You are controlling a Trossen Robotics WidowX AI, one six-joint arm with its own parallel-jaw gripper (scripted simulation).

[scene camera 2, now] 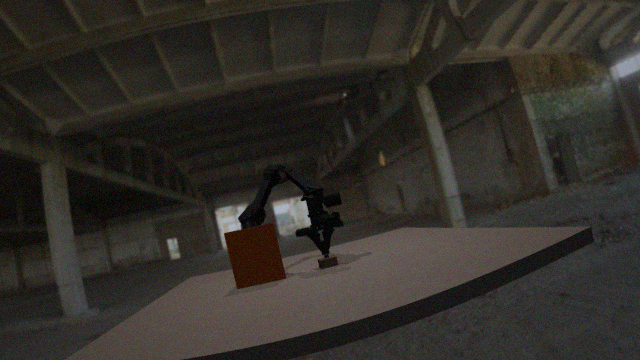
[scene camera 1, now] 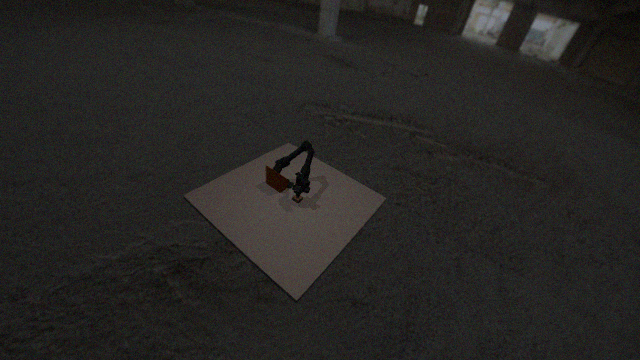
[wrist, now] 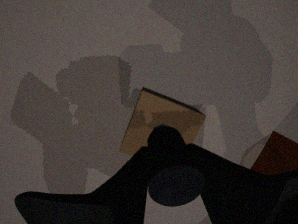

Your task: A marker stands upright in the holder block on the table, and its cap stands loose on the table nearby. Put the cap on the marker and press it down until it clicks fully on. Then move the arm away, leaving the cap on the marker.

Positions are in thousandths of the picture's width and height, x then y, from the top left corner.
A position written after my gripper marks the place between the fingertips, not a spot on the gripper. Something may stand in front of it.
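Observation:
I find my gripper (scene camera 2: 509, 696) in the scene, and the wrist view gives it to me as well (wrist: 562, 672). Then there is a dark cap (wrist: 586, 792).

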